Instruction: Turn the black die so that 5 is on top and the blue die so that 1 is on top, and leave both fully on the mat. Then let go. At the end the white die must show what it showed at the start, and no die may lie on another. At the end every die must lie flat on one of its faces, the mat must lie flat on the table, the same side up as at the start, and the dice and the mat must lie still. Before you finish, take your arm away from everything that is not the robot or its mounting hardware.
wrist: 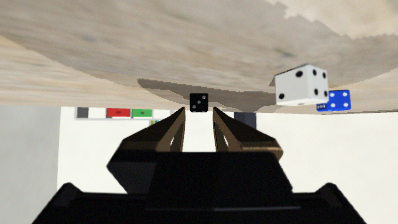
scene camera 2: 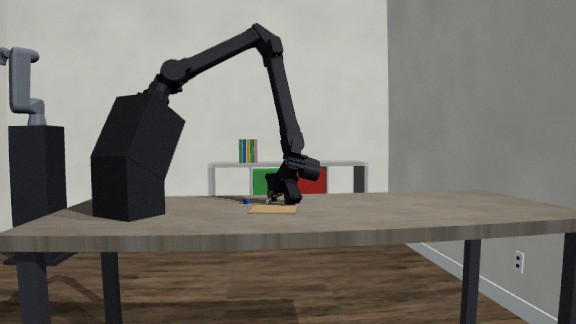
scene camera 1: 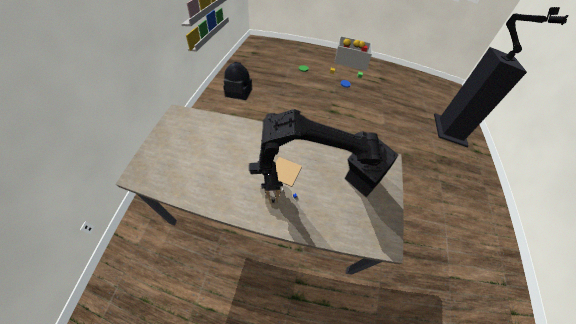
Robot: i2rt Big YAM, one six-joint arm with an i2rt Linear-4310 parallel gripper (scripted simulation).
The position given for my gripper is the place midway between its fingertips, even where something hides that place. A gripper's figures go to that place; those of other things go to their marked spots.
Labels:
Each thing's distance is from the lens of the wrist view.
my gripper (wrist: 199, 111): 13 cm
white die (wrist: 307, 84): 7 cm

